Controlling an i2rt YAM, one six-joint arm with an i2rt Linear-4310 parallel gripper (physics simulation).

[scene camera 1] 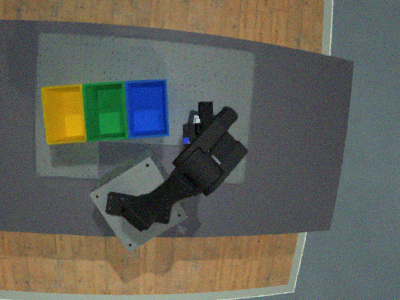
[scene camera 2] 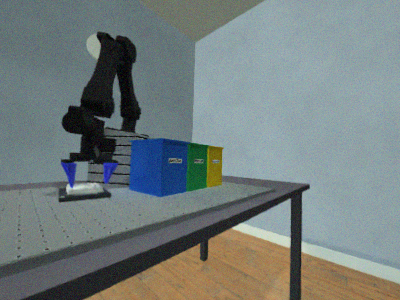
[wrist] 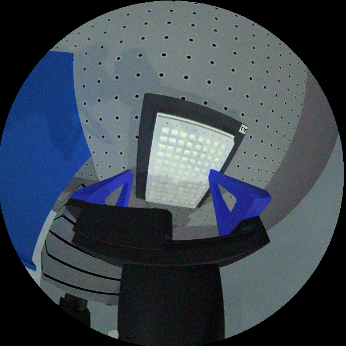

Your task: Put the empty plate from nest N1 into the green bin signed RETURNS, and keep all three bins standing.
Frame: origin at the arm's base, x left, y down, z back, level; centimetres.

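Where they show: gripper, between the fingertips: [scene camera 2: 90,185]; arm's base, origin of its link: [scene camera 1: 139,207] [scene camera 2: 127,133].
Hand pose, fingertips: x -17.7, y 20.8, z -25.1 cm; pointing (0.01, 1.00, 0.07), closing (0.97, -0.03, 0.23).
Things, the pixels of their top centre, and the offset from my fingertips. Level surfaces: height alone.
- white plate with many small wells, centre of its top: [scene camera 2: 84,185] [scene camera 1: 202,133] dz +0.1, dx -1.5, dy +0.0 cm
- black nest, centre of its top: [scene camera 2: 83,189] [scene camera 1: 201,133] dz +0.1, dx -1.6, dy +1.2 cm
- green bin, centre of its top: [scene camera 1: 105,111] [scene camera 2: 183,144] dz -1.9, dx +33.3, dy -15.3 cm
- blue bin, centre of its top: [scene camera 1: 147,108] [scene camera 2: 159,141] dz -5.2, dx +20.5, dy -15.3 cm
- yellow bin, centre of its top: [scene camera 1: 63,114] [scene camera 2: 201,147] dz +1.3, dx +46.0, dy -15.3 cm
- perforated board, height of its surface: dy +2.6 cm
The white plate with many small wells [scene camera 1: 196,119] [scene camera 2: 87,189] [wrist: 185,155] lies flat in a black nest [scene camera 2: 85,196] [wrist: 146,140] with a small white label at one corner. It is mostly hidden under the arm in scene camera 1. My gripper [scene camera 2: 89,183] [wrist: 170,173] is open, pointing down, its blue fingertips apart over the plate and not closed on it. The green bin [scene camera 1: 105,97] [scene camera 2: 197,172] stands upright between the blue bin [scene camera 1: 147,95] [scene camera 2: 155,170] [wrist: 35,140] and the yellow bin [scene camera 1: 65,100] [scene camera 2: 215,172]. Its sign is too blurred to read.
The bins stand side by side on the perforated board [scene camera 1: 215,65] [scene camera 2: 75,220] [wrist: 210,75], the blue one nearest the nest. The arm's grey base [scene camera 1: 150,172] stands near the table's front edge. A grey block with dark stripes [scene camera 2: 117,160] [wrist: 80,260] shows behind the gripper.
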